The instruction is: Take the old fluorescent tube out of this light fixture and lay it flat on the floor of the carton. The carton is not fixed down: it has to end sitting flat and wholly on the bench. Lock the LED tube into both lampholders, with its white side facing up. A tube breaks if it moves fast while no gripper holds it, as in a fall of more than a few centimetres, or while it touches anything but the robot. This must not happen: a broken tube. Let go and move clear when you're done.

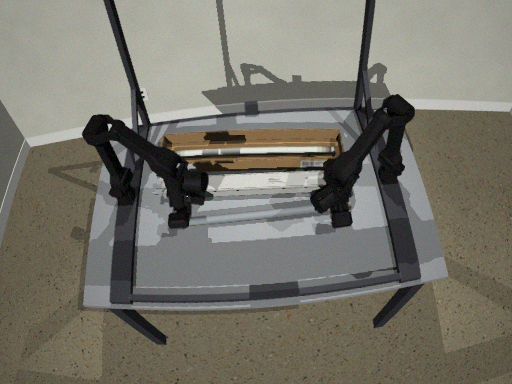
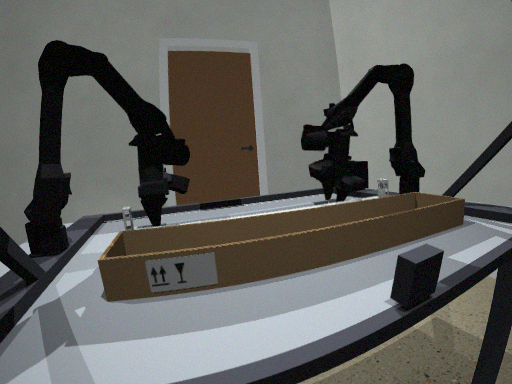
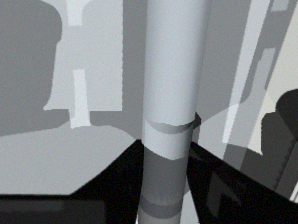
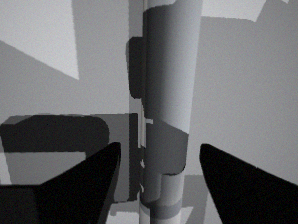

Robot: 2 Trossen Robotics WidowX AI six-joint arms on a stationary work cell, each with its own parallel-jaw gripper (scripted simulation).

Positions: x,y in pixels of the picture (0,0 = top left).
Labels:
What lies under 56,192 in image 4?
My right gripper.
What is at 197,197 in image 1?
My right gripper.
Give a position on a carton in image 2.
394,220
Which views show my right gripper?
Image 1, image 2 and image 4 only.

